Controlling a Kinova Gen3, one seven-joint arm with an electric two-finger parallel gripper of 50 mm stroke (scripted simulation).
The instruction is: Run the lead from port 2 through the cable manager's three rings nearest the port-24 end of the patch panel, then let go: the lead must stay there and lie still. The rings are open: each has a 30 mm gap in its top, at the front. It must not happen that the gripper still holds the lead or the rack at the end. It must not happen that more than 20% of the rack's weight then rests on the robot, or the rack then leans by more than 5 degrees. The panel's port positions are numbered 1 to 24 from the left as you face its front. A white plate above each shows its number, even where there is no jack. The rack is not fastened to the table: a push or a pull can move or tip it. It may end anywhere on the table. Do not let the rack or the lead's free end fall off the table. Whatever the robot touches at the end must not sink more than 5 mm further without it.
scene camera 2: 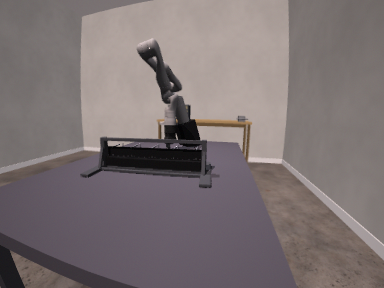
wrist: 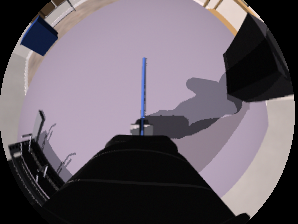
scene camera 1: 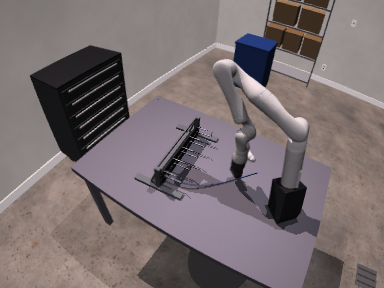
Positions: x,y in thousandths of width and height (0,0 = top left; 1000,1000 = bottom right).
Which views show the dark rack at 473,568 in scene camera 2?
Scene camera 2, the wrist view and scene camera 1: all of them.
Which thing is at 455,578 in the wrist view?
My gripper.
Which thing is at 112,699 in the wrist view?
A dark rack.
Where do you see a dark rack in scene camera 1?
415,606
